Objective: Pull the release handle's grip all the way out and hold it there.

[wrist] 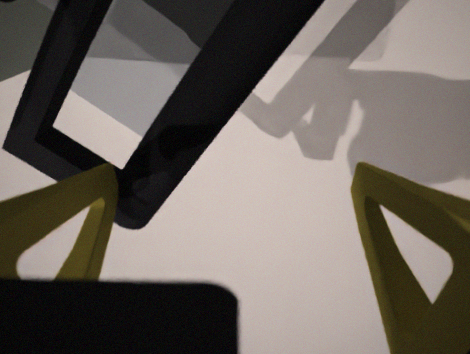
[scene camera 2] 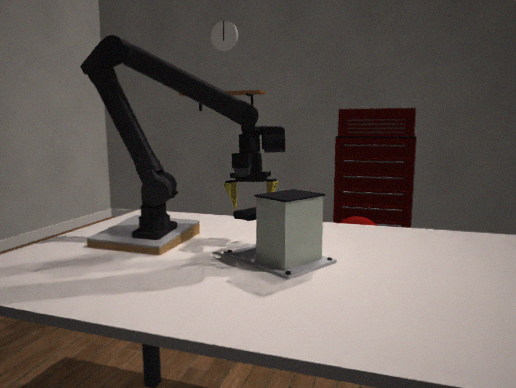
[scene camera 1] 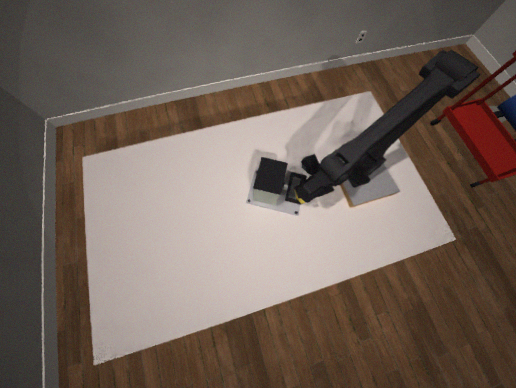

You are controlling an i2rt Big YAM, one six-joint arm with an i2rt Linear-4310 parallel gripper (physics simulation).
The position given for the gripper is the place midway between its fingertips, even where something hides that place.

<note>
In view: the gripper (wrist: 234, 176) and a grey base plate (wrist: 135, 62).
</note>
